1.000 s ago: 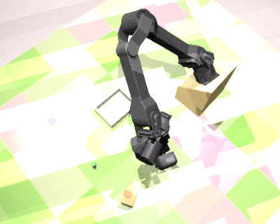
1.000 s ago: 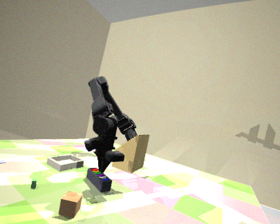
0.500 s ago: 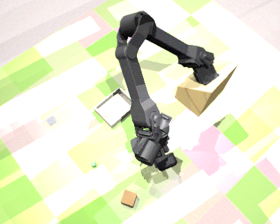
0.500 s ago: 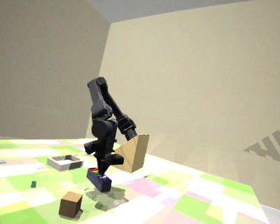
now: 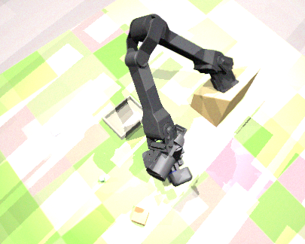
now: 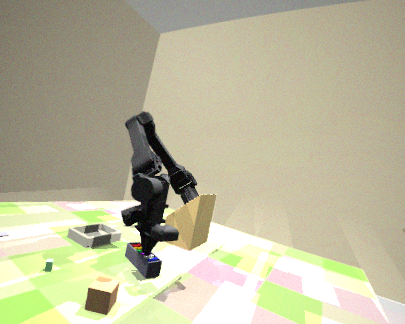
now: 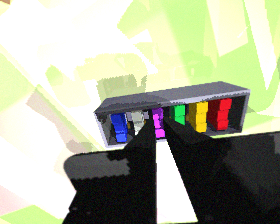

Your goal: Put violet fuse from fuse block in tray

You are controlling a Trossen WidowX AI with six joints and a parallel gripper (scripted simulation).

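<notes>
Right now the violet fuse is 1 cm below my gripper tip. From my gripper tip the other things lie so: grey tray: 22 cm to the right, 3 cm below, 2 cm ahead; green fuse: 2 cm to the right, 1 cm below; white fuse: 2 cm to the left, 1 cm below.
</notes>
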